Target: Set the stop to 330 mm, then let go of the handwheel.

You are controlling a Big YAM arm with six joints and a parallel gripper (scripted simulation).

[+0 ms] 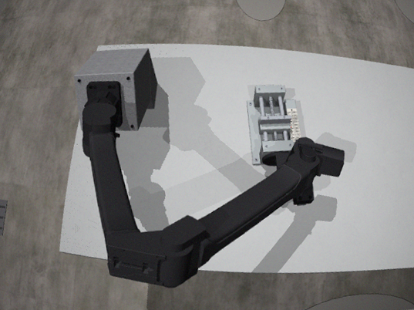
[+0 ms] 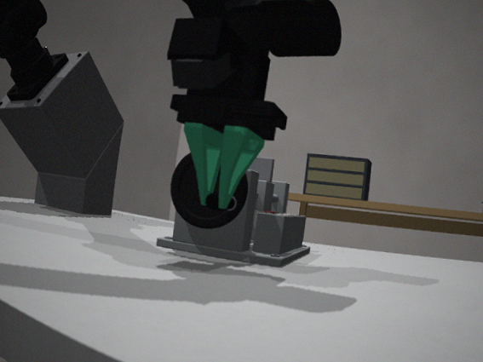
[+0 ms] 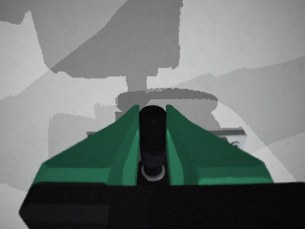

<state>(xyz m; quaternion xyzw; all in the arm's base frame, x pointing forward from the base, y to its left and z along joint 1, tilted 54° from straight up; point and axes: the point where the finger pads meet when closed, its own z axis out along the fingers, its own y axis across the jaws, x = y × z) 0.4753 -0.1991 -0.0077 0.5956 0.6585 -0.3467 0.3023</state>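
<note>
The black handwheel is 3 cm to the left of my hand and 1 cm behind it. Also, from my hand: grey stop 14 cm to the left, 3 cm behind, 3 cm above; then black crank handle 2 cm to the left.
</note>
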